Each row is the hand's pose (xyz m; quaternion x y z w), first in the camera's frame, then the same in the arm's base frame.
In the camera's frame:
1: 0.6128 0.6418 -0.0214 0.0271 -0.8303 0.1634 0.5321
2: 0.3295 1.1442 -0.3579 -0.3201 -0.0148 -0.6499 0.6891
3: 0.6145 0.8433 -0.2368 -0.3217 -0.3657 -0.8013 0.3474
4: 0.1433 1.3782 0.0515 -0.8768 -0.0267 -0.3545 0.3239
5: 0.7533 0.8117 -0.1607 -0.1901 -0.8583 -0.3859 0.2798
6: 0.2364 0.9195 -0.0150 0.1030 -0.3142 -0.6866 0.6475
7: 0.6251 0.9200 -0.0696 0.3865 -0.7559 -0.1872 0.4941
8: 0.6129 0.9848 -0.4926 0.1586 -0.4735 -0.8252 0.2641
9: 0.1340 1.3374 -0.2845 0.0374 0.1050 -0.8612 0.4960
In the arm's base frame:
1: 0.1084 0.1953 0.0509 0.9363 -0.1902 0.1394 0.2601
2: -0.2208 -0.3842 0.0929 0.0102 0.1837 0.4086 0.8940
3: -0.1407 0.0399 0.0795 0.1129 0.0328 -0.0605 0.9912
4: 0.1224 -0.6140 0.3869 -0.2425 -0.4845 0.3589 0.7600
5: -0.1263 0.1772 0.1631 0.6364 -0.2178 -0.2067 0.7105
6: 0.1822 -0.2662 0.0724 0.3700 0.4246 0.1291 0.8162
7: -0.0316 0.0244 0.2272 0.8923 0.2569 -0.0765 0.3632
8: -0.4017 -0.0865 0.0428 0.3248 0.3695 -0.3063 0.8149
9: -0.1405 -0.6443 0.1757 -0.0973 0.5472 0.1349 0.8203

